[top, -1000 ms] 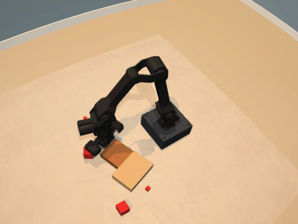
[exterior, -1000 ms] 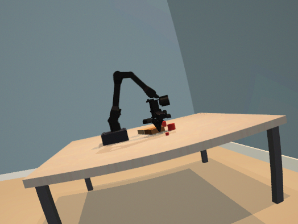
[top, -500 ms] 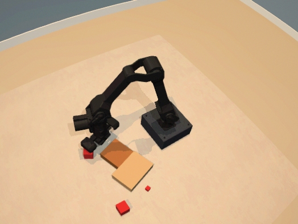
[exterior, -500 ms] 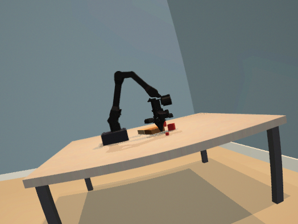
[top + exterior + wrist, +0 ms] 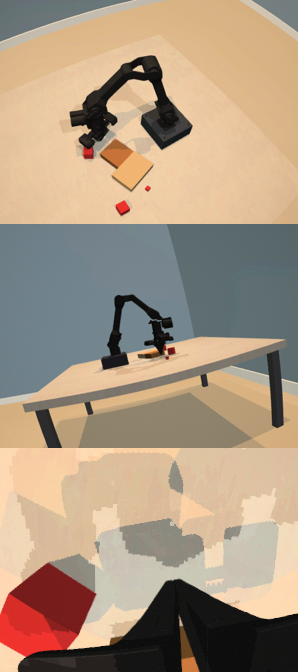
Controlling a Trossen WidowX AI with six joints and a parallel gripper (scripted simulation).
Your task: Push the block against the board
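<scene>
Right now my gripper tip is 30 mm past the square block and 100 mm to the right of it. Also, from my gripper tip: board: 50 mm behind, 200 mm to the left.
</scene>
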